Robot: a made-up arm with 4 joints.
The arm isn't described. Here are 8 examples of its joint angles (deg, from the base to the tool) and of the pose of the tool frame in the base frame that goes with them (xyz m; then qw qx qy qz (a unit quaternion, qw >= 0)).
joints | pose
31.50 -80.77 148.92 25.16 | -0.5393 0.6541 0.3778 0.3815 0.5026 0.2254 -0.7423
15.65 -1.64 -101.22 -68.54 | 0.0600 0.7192 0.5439 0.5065 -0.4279 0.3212 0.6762
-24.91 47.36 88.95 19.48 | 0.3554 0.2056 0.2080 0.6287 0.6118 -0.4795 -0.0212
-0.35 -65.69 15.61 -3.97 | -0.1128 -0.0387 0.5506 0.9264 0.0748 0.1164 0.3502
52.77 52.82 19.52 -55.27 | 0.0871 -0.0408 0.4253 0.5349 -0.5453 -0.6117 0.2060
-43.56 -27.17 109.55 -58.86 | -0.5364 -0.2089 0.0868 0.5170 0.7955 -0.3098 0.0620
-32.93 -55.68 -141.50 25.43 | -0.8127 0.3316 0.5554 0.1391 0.5857 0.4254 -0.6758
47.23 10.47 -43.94 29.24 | 0.3093 0.2230 0.7204 0.5953 -0.7501 -0.1005 -0.2698
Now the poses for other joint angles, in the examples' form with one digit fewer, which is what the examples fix.
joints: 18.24 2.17 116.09 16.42
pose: 0.167 0.192 -0.120 0.654 0.575 -0.368 -0.326
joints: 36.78 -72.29 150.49 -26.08
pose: -0.438 0.673 0.347 0.423 0.463 -0.296 -0.720
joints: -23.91 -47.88 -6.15 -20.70
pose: -0.112 0.017 0.660 0.726 0.064 -0.040 0.684
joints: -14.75 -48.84 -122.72 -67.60
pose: -0.596 0.547 0.673 0.054 0.310 -0.364 -0.877
